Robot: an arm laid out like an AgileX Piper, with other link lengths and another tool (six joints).
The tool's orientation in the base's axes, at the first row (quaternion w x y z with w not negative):
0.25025 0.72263 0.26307 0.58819
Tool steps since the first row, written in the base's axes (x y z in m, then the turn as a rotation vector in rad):
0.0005 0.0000 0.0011 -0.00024 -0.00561 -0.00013
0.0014 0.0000 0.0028 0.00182 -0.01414 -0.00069
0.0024 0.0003 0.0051 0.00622 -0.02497 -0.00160
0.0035 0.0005 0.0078 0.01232 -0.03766 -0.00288
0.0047 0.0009 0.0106 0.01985 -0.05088 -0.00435
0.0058 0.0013 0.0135 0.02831 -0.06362 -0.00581
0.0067 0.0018 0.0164 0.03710 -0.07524 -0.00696
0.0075 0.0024 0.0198 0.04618 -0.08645 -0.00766
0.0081 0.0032 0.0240 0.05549 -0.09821 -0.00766
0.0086 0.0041 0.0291 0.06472 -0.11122 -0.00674
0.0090 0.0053 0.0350 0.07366 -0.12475 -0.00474
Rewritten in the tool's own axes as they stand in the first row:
0.0009 0.0008 0.0003 -0.00392 0.00402 0.00008
0.0022 0.0020 0.0009 -0.00973 0.01010 0.00265
0.0043 0.0034 0.0014 -0.01694 0.01785 0.00770
0.0065 0.0052 0.0020 -0.02538 0.02685 0.01459
0.0090 0.0069 0.0026 -0.03408 0.03625 0.02294
0.0116 0.0086 0.0032 -0.04229 0.04538 0.03218
0.0141 0.0103 0.0035 -0.04946 0.05391 0.04162
0.0171 0.0122 0.0036 -0.05599 0.06248 0.05125
0.0208 0.0144 0.0034 -0.06234 0.07194 0.06101
0.0251 0.0172 0.0029 -0.06889 0.08293 0.07058
0.0302 0.0204 0.0022 -0.07507 0.09500 0.07970

